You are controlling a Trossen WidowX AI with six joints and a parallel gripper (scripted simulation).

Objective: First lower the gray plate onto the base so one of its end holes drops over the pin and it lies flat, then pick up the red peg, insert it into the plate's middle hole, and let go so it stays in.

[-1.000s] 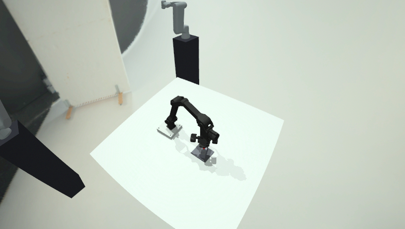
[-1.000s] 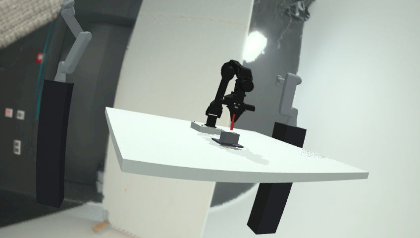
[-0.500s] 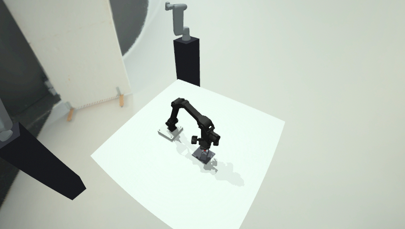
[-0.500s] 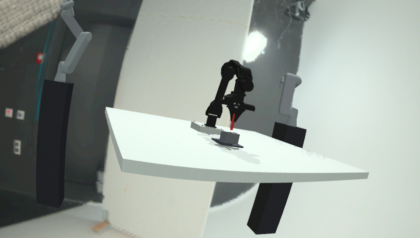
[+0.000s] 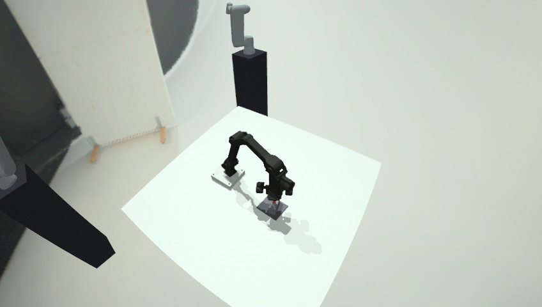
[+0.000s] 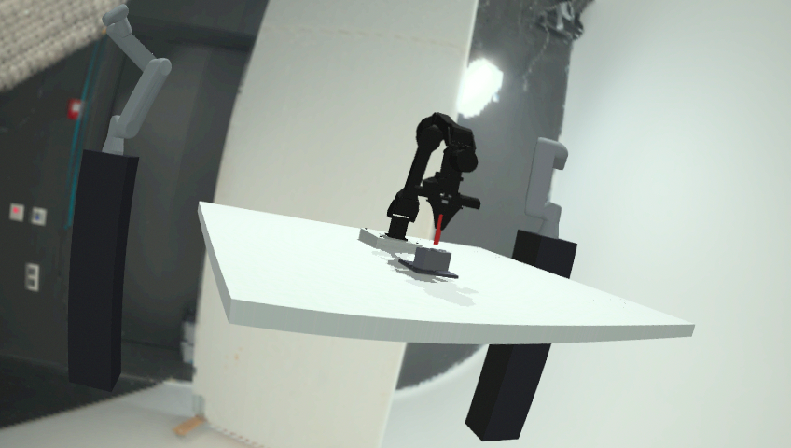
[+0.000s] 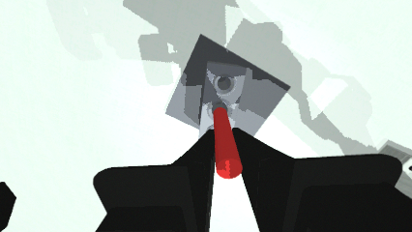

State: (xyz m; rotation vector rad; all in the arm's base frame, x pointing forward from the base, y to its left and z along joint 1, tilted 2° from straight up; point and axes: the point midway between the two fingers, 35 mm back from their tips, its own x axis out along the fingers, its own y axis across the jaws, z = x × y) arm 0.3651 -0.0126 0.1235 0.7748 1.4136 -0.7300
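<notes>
The gray plate is 7 cm below my gripper tip. From my gripper tip the other things lie so: dark square base 1 cm behind, 1 cm to the left, 10 cm below; then red peg right at my gripper tip.
</notes>
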